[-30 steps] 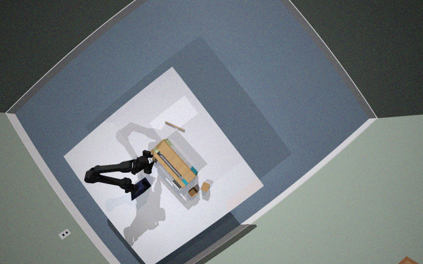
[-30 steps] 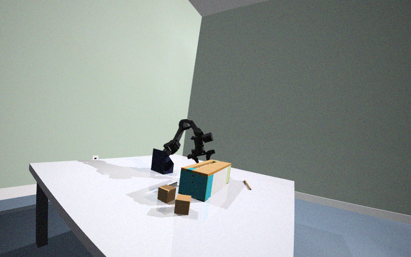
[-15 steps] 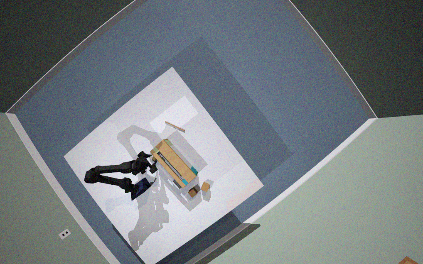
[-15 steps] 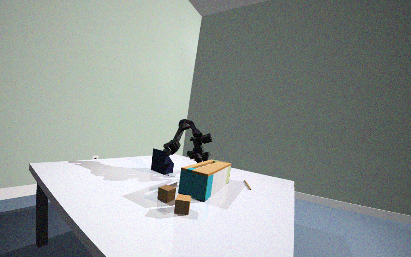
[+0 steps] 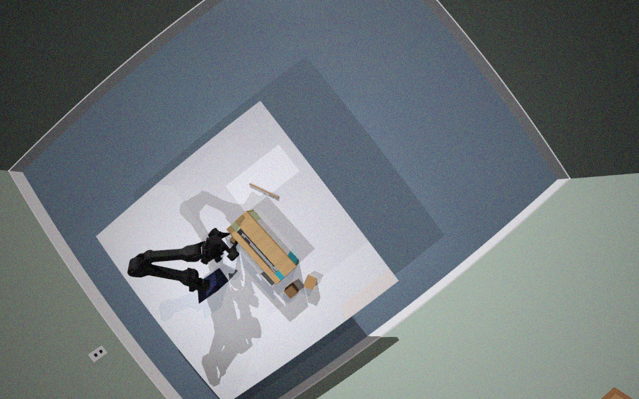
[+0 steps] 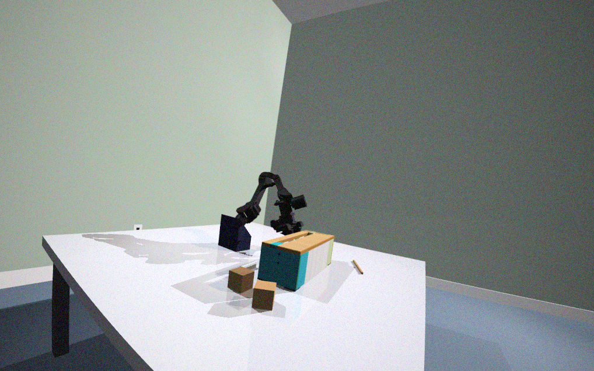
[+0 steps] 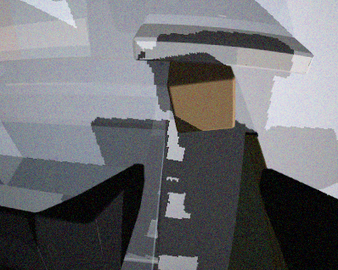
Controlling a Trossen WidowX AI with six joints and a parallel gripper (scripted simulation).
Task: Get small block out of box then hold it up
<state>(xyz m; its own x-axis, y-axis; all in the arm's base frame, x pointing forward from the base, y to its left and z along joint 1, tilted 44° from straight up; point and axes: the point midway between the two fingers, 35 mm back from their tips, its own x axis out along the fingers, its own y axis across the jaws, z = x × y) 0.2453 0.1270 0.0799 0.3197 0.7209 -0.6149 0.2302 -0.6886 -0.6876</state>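
Right now the tan block is 20 mm behind my gripper tip and 40 mm below it. From my gripper tip the other things lie so: box 90 mm ahead, 130 mm to the right; then thin tan stick 260 mm ahead, 150 mm to the left, 60 mm below.
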